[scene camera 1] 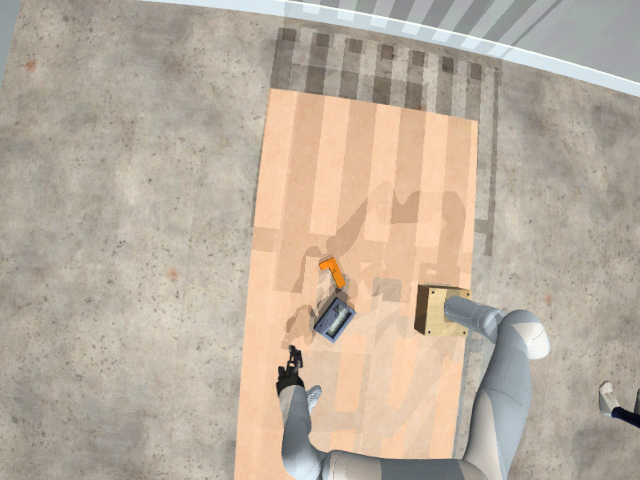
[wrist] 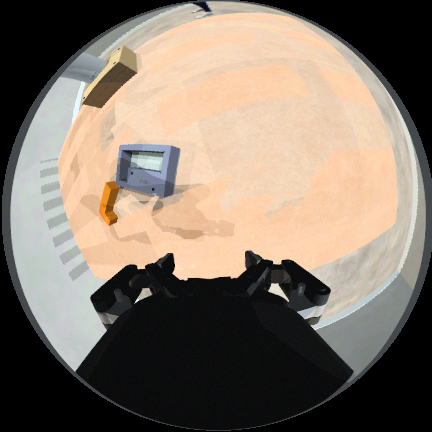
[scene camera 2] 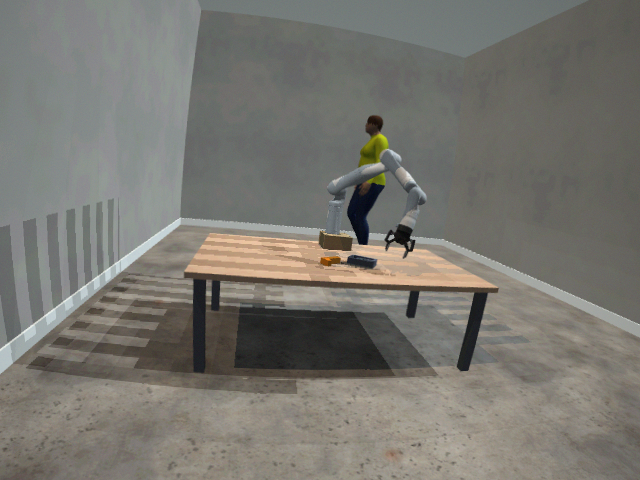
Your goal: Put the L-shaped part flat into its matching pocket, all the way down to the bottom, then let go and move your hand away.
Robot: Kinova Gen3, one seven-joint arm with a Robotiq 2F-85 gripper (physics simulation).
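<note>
The orange L-shaped part lies flat on the table, outside the pocket, close beside one end of the blue-grey pocket block. The block's recess is open at the top and holds no part; its pale floor shows in the wrist view. My gripper is open and empty. It hangs above the table, off to the side of the block and farther from the L-shaped part. In the wrist view both objects show left of the fingers.
The wooden mounting block carries my arm's base on the table. A person in a yellow top stands behind the table in scene camera 2. My arm arches high above the table.
</note>
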